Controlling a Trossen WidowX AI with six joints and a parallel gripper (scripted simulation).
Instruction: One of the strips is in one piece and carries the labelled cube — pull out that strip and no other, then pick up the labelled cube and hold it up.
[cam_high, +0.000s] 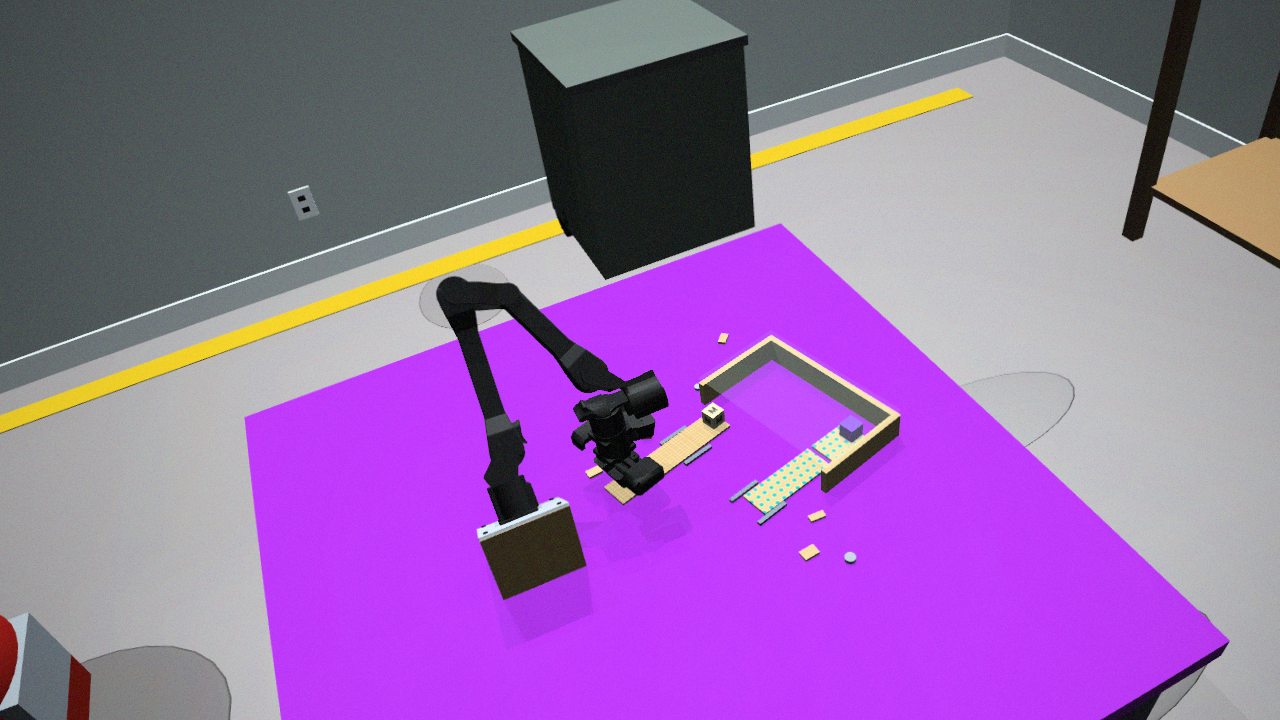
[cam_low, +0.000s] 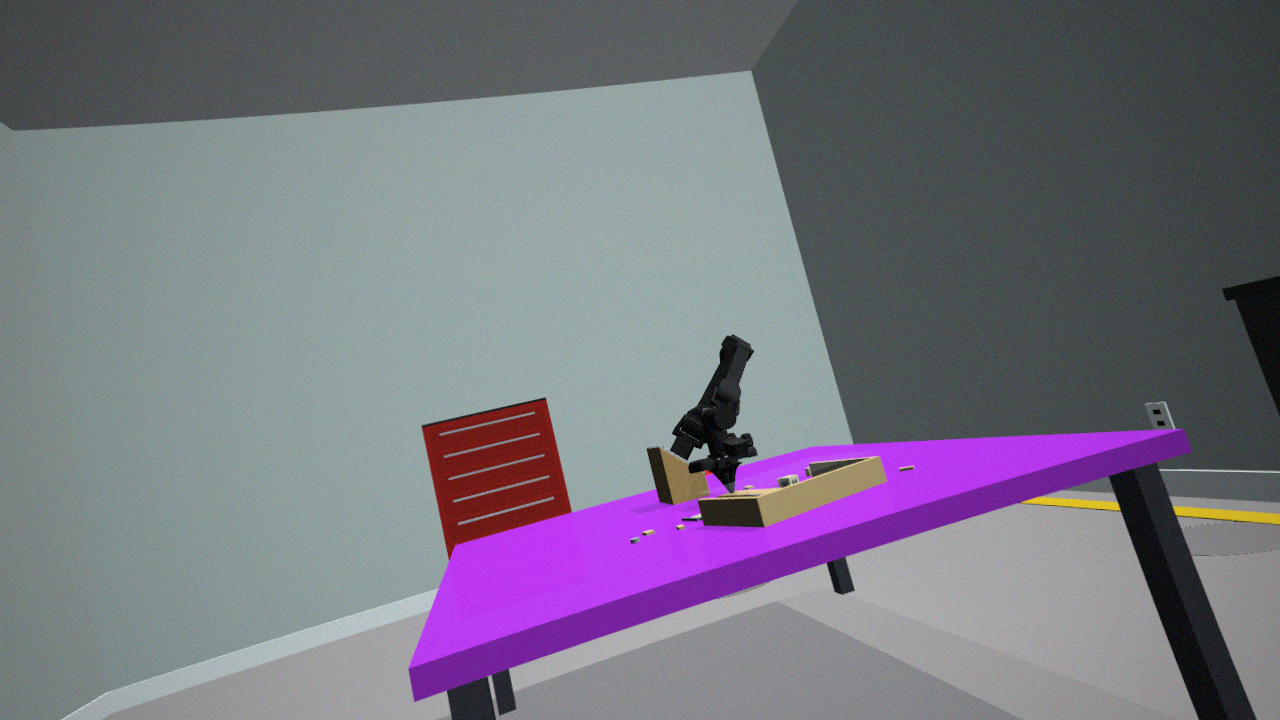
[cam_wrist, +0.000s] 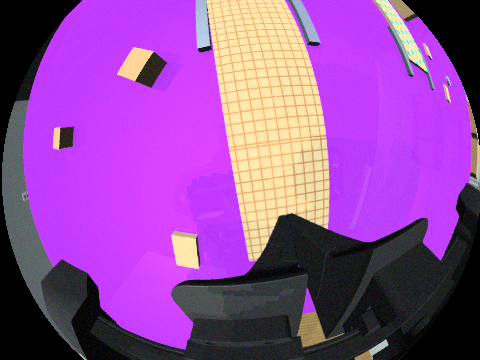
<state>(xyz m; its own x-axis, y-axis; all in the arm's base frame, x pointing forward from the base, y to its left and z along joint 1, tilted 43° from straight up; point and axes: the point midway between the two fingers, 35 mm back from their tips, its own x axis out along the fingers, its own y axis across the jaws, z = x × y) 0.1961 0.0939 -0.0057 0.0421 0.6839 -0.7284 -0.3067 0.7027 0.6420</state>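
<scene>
The labelled cube is 21 cm ahead of my gripper tip, 6 cm to the left of it and 2 cm above it. The rest, counted from my gripper tip: grey disc (32 cm to the right, 26 cm ahead).
</scene>
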